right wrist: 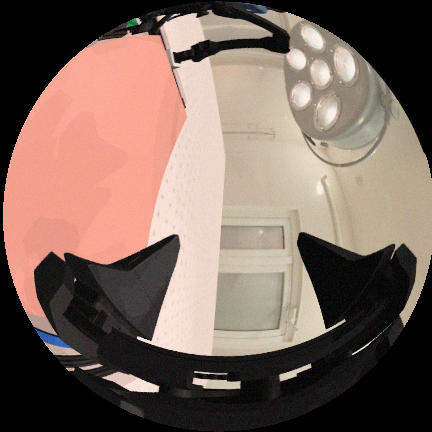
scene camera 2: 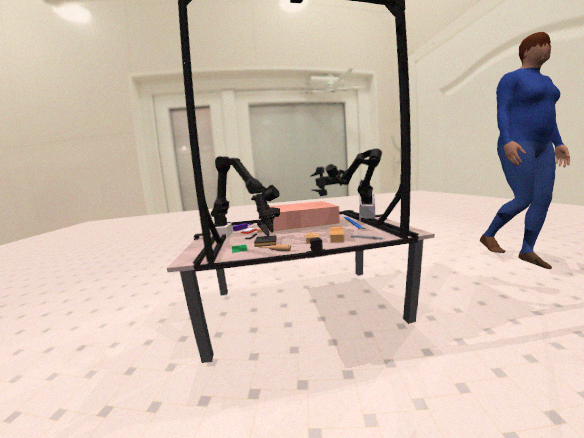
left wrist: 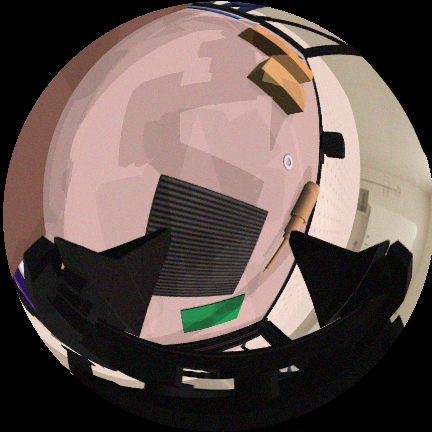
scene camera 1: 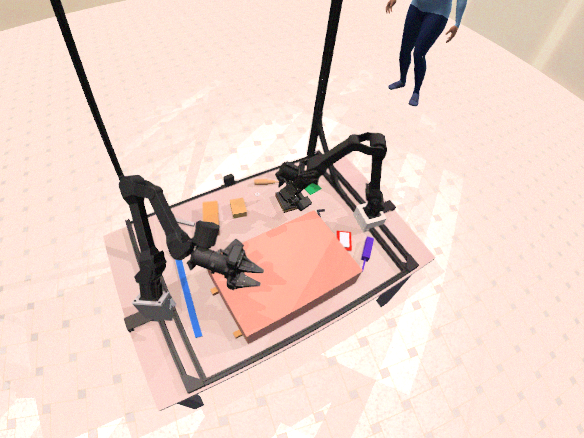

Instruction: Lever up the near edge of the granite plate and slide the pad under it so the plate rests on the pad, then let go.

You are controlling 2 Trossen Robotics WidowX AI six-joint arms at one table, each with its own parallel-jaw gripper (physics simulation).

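Places are measured from the left arm's base along level axes (x ahead, y left, z up), in metres.
Pixels of known places: left gripper, fingertip midpoint: [scene camera 2: 270,234] [left wrist: 232,235]; right gripper, fingertip midpoint: [right wrist: 241,239] [scene camera 2: 310,183] [scene camera 1: 262,278]; left arm's base, origin of the base link: [right wrist: 176,57] [scene camera 2: 220,225] [scene camera 1: 371,211]; right arm's base, origin of the base link: [scene camera 2: 367,200] [scene camera 1: 151,296].
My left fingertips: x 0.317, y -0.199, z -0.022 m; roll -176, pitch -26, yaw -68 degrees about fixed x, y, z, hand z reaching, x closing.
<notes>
Ahead of a thing's pixels: the offset from my left fingertips to its top centre.
The granite plate @(dx +0.136, dy +0.358, dz +0.079 m) [scene camera 1: 300,260] [scene camera 2: 305,216] [right wrist: 100,125] is a big, thick salmon block lying on the table. The pad @(dx -0.026, dy +0.002, dz -0.019 m) [scene camera 2: 265,241] [left wrist: 210,250], dark and ribbed on top, lies flat on the table apart from the plate. My left gripper [scene camera 2: 267,231] [left wrist: 232,235] is open and points down just above the pad, with nothing between its fingers; in scene camera 1 it partly hides the pad. My right gripper [scene camera 1: 261,278] [scene camera 2: 313,183] [right wrist: 241,239] is open and empty, held sideways above the plate.
Two orange blocks @(dx +0.328, dy +0.011, dz -0.003 m) [scene camera 1: 210,212] @(dx +0.204, dy -0.013, dz -0.012 m) [scene camera 1: 238,207], a wooden-handled tool @(dx +0.026, dy -0.119, dz -0.014 m) [scene camera 1: 264,182] [left wrist: 305,205] and a green piece @(dx -0.143, dy -0.064, dz -0.040 m) [scene camera 1: 313,188] [left wrist: 212,314] lie around the pad. A blue strip @(dx +0.488, dy +0.290, dz -0.022 m) [scene camera 1: 189,300], a red-and-white card @(dx -0.167, dy +0.263, dz -0.028 m) [scene camera 1: 344,240] and a purple-handled tool @(dx -0.220, dy +0.359, dz -0.012 m) [scene camera 1: 367,248] lie beside the plate. Small orange pieces [scene camera 1: 215,291] [scene camera 1: 237,334] show at its edge.
</notes>
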